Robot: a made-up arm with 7 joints. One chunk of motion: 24 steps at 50 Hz.
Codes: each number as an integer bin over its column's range. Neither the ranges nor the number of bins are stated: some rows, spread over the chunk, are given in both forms.
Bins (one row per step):
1: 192 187 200 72 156 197 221
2: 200 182 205 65 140 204 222
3: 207 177 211 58 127 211 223
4: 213 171 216 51 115 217 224
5: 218 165 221 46 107 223 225
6: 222 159 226 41 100 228 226
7: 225 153 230 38 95 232 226
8: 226 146 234 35 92 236 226
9: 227 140 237 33 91 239 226
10: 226 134 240 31 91 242 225
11: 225 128 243 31 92 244 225
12: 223 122 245 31 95 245 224
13: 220 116 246 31 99 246 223
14: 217 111 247 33 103 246 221
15: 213 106 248 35 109 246 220
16: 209 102 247 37 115 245 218
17: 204 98 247 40 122 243 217
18: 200 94 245 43 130 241 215
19: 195 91 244 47 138 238 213
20: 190 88 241 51 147 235 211
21: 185 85 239 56 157 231 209
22: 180 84 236 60 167 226 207
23: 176 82 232 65 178 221 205
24: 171 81 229 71 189 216 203
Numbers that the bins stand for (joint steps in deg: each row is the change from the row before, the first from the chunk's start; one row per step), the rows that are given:
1: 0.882 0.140 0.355 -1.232 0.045 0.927 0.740
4: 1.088 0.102 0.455 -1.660 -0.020 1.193 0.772
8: 1.216 0.044 0.568 -1.986 -0.056 1.447 0.793
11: 1.206 0.001 0.625 -2.068 -0.056 1.553 0.782
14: 1.127 -0.039 0.650 -2.027 -0.038 1.580 0.740
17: 1.000 -0.069 0.650 -1.884 -0.009 1.540 0.698
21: 0.814 -0.100 0.600 -1.558 0.046 1.380 0.613
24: 0.676 -0.109 0.537 -1.252 0.096 1.180 0.549
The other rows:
2: 0.961 0.128 0.386 -1.375 0.020 1.020 0.751
3: 1.029 0.116 0.424 -1.517 -0.001 1.113 0.761
5: 1.137 0.088 0.487 -1.762 -0.032 1.273 0.782
6: 1.176 0.074 0.518 -1.864 -0.043 1.340 0.793
7: 1.206 0.060 0.543 -1.925 -0.051 1.393 0.793
9: 1.225 0.029 0.587 -2.027 -0.057 1.487 0.793
10: 1.216 0.015 0.606 -2.068 -0.057 1.527 0.782
12: 1.186 -0.013 0.637 -2.068 -0.051 1.567 0.772
13: 1.157 -0.027 0.644 -2.068 -0.045 1.580 0.761
15: 1.088 -0.051 0.656 -1.986 -0.029 1.580 0.729
16: 1.049 -0.060 0.650 -1.945 -0.020 1.567 0.708
18: 0.961 -0.079 0.637 -1.823 0.004 1.513 0.676
19: 0.912 -0.086 0.631 -1.742 0.016 1.473 0.655
20: 0.863 -0.093 0.612 -1.660 0.031 1.433 0.634
22: 0.765 -0.102 0.581 -1.476 0.062 1.313 0.592
23: 0.725 -0.107 0.556 -1.375 0.079 1.247 0.571

